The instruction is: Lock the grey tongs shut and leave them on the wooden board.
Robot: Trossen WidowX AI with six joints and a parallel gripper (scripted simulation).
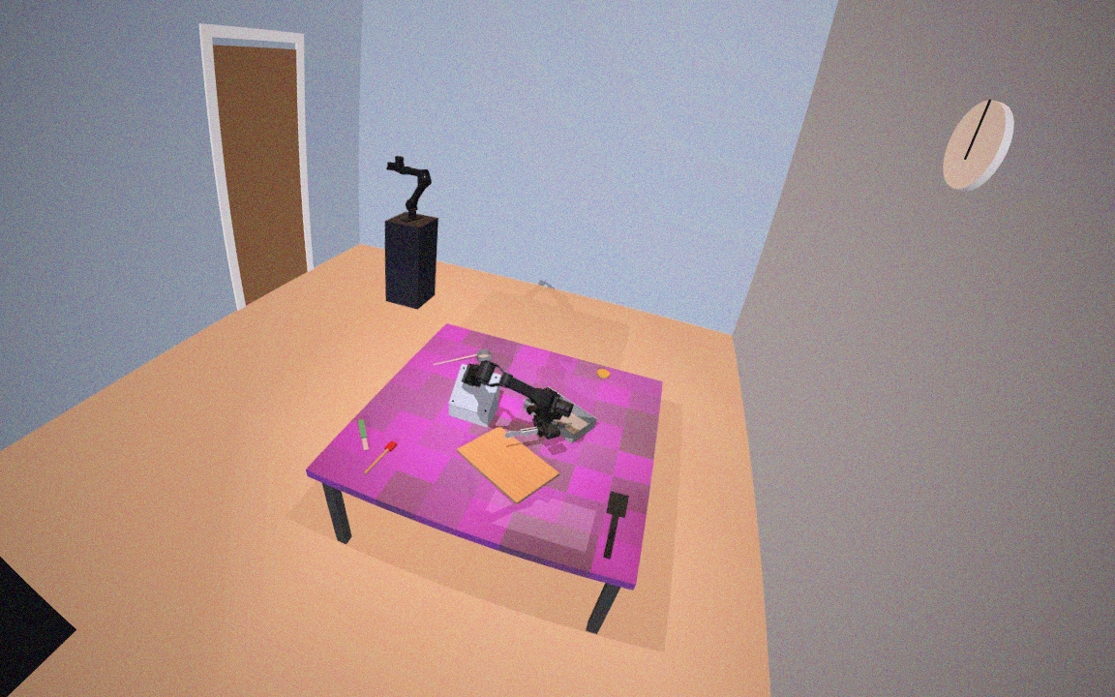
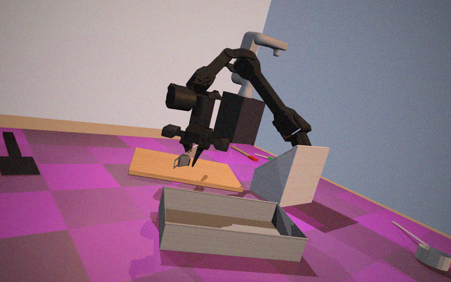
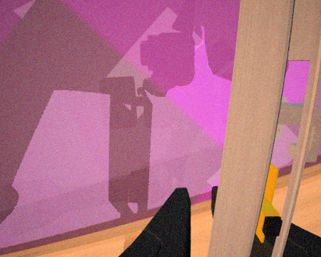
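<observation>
The lock piece lies 2 cm ahead of my gripper tip, 1 cm to the left of it and 4 cm above it. The rest, counted from my gripper tip: wooden board: 9 cm behind, 14 cm to the right, 6 cm below; black spatula: 38 cm ahead, 26 cm to the right, 7 cm below; roasting tin: 3 cm ahead, 23 cm to the left, 4 cm below.
</observation>
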